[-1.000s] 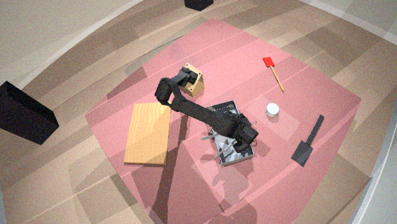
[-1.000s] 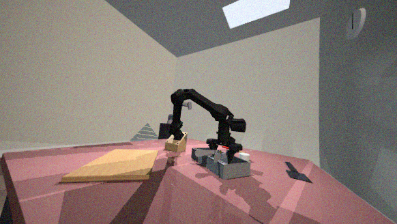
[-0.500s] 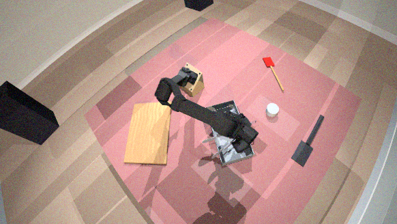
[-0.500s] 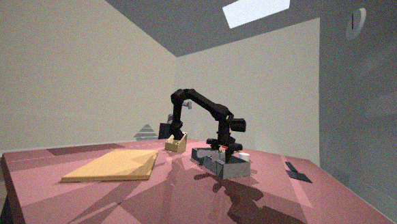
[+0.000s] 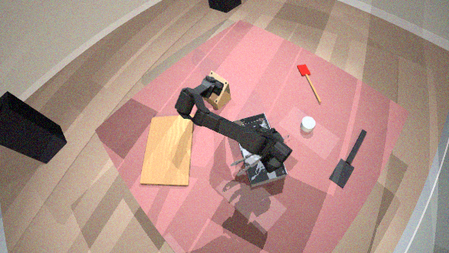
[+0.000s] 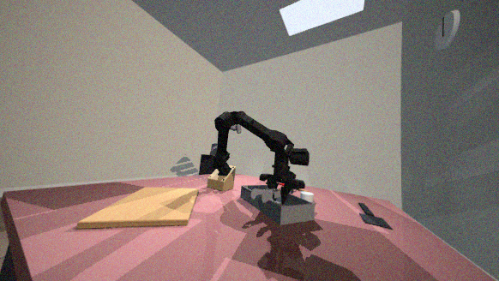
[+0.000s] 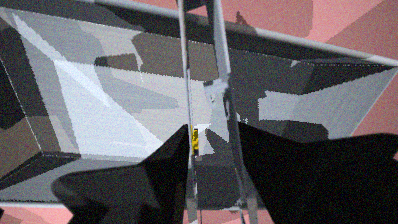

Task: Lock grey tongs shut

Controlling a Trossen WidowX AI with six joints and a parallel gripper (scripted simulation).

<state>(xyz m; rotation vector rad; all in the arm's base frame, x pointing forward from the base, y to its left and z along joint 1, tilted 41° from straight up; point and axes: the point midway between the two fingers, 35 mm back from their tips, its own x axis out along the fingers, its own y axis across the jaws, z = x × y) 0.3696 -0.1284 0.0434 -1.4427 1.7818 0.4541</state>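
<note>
Now: the grey roasting tin 4 cm behind my gripper tip and 2 cm to the left of it. The rest, counted from my gripper tip: white cylinder 7 cm ahead, 27 cm to the left, 1 cm below; then wooden board 37 cm behind, 25 cm to the right, 2 cm below; then black spatula 33 cm ahead, 25 cm to the left, 3 cm below.
</note>
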